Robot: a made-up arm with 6 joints. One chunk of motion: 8 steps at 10 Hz.
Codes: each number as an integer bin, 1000 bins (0 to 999) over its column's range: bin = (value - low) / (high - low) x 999, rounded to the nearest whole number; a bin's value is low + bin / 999 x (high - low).
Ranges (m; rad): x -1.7..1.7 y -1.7..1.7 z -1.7..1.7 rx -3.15..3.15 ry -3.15..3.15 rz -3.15..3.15
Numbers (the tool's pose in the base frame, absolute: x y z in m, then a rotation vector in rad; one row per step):
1: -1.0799 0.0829 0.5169 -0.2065 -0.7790 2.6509
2: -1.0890 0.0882 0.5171 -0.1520 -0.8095 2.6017
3: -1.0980 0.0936 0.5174 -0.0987 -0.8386 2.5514
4: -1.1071 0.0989 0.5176 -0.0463 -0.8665 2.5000
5: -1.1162 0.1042 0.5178 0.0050 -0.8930 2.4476
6: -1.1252 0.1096 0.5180 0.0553 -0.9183 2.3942
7: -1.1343 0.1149 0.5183 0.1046 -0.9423 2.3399
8: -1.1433 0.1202 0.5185 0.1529 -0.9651 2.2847
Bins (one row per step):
1: 182 524 651 467 376 920
2: 180 525 651 475 371 912
3: 177 527 652 484 367 904
4: 174 529 652 492 362 896
5: 172 530 652 500 358 888
6: 169 532 652 508 354 879
7: 166 533 652 516 350 871
8: 164 535 652 524 346 862

